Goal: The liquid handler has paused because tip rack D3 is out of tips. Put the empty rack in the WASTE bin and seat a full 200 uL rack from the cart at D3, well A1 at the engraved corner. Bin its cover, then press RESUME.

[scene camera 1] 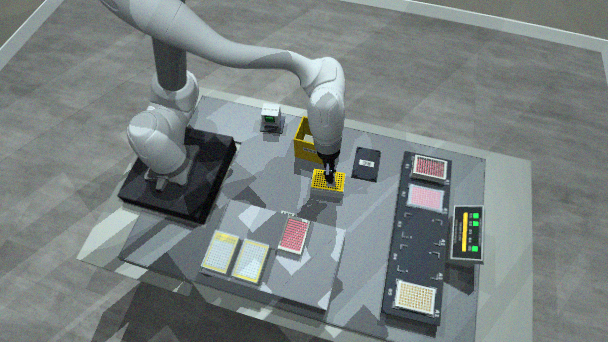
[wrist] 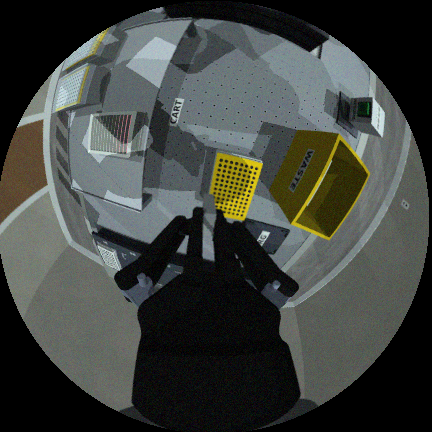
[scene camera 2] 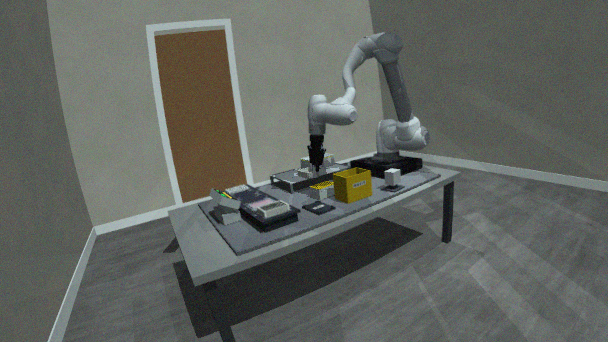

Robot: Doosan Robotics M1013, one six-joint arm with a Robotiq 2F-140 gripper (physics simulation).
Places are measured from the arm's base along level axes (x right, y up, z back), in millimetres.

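Pixels of known places: gripper, between the fingertips: (scene camera 1: 331, 185) (wrist: 207, 202) (scene camera 2: 315, 177); arm's base, origin of its link: (scene camera 1: 173, 163) (scene camera 2: 388, 159).
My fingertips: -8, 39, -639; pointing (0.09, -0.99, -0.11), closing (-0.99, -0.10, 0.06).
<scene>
Ahead of a thing's pixels: the offset from my fingertips to its middle, as dx, dy, dz. "pt": to the spot under its first point. Level surfaces: height alone.
My gripper (scene camera 1: 330, 179) (scene camera 2: 316, 170) (wrist: 207, 202) is shut and empty, above the yellow-topped rack. That rack {-39, -71, +16} (scene camera 1: 319, 181) (scene camera 2: 321, 185) (wrist: 236, 185) has open holes and stands upright between the cart {+272, -68, +155} (scene camera 1: 312, 282) (wrist: 110, 175) and the yellow WASTE bin {-200, -34, +88} (scene camera 1: 302, 148) (scene camera 2: 352, 186) (wrist: 283, 186). Something pale shows inside the bin. Two pale racks with yellow edges {+327, +17, +322} (scene camera 1: 220, 252) {+335, +17, +214} (scene camera 1: 251, 261) and a red-filled rack {+209, -25, +96} (scene camera 1: 294, 235) (wrist: 110, 134) sit on the cart. D3 (scene camera 1: 422, 227) on the dark deck {dy -45} (scene camera 1: 420, 270) holds no rack. Whether the cart racks are covered is unclear.
D1 and D2 hold a dark red rack {-158, -30, -365} (scene camera 1: 430, 167) and a pink one {-34, -38, -359} (scene camera 1: 425, 197); D5 holds an orange-dotted rack {+337, -38, -341} (scene camera 1: 416, 297). A panel {pt +103, +22, -492} (scene camera 1: 467, 233) with green lights stands beyond the deck. A black plate {-172, -94, -126} (scene camera 1: 366, 171) (scene camera 2: 318, 207) and a small green-screened device {-295, -49, +305} (scene camera 1: 270, 117) (scene camera 2: 392, 177) (wrist: 367, 110) flank the bin.
</scene>
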